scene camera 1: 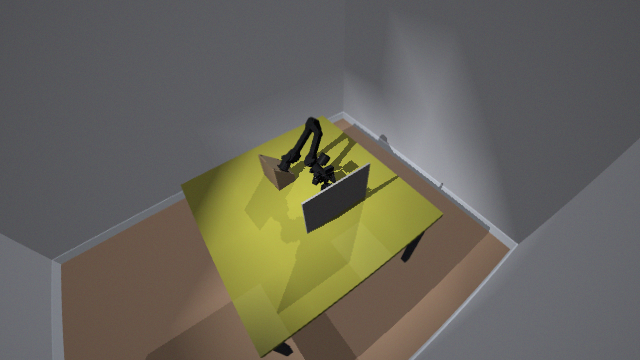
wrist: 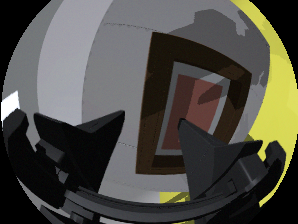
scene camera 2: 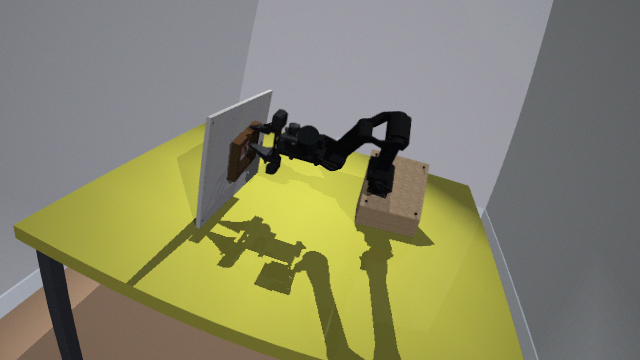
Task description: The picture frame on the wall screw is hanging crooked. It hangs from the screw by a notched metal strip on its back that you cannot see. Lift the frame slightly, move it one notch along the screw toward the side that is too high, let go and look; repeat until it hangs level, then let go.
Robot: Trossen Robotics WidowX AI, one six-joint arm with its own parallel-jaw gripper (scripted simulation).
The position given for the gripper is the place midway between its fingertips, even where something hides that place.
In view: the gripper (scene camera 2: 249,135), a picture frame (scene camera 2: 241,155) and a wall panel (scene camera 2: 214,190).
The picture frame also shows in the wrist view (wrist: 183,78). The gripper is seen too in the wrist view (wrist: 152,118). The wall panel also shows in scene camera 1 (scene camera 1: 326,204) and in the wrist view (wrist: 114,77). Scene camera 1 misses the picture frame, which is hidden by the wall panel.
